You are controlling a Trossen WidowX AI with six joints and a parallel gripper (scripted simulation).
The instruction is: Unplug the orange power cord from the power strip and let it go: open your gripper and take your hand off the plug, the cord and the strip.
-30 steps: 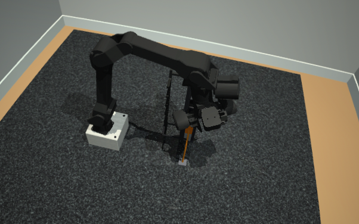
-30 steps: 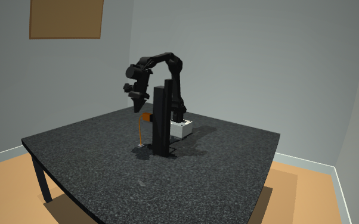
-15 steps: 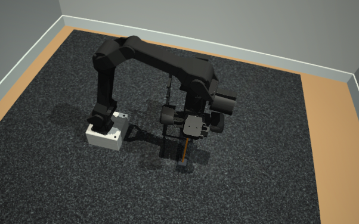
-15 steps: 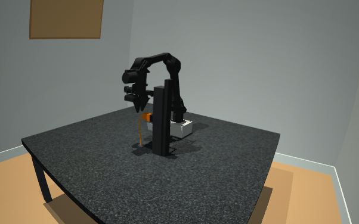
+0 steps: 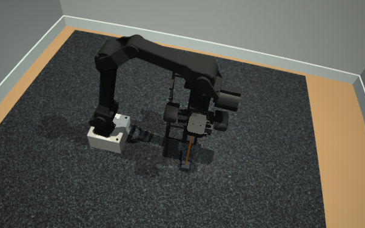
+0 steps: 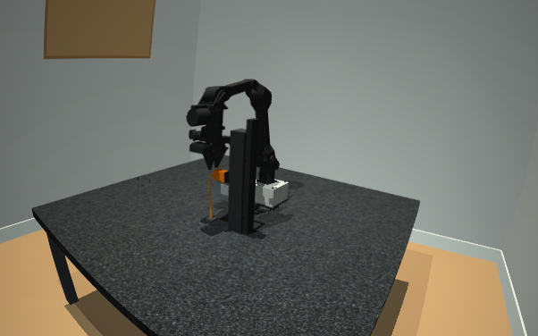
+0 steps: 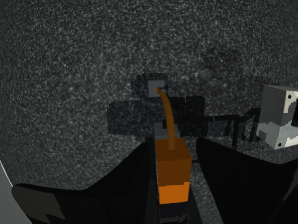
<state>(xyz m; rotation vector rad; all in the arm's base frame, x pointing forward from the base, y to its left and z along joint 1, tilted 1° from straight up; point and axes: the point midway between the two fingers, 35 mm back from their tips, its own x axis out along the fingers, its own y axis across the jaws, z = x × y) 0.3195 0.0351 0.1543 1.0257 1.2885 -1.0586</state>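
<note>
The orange plug lies 2 cm behind my gripper tip, 5 cm to the left of it and 1 cm below it.
</note>
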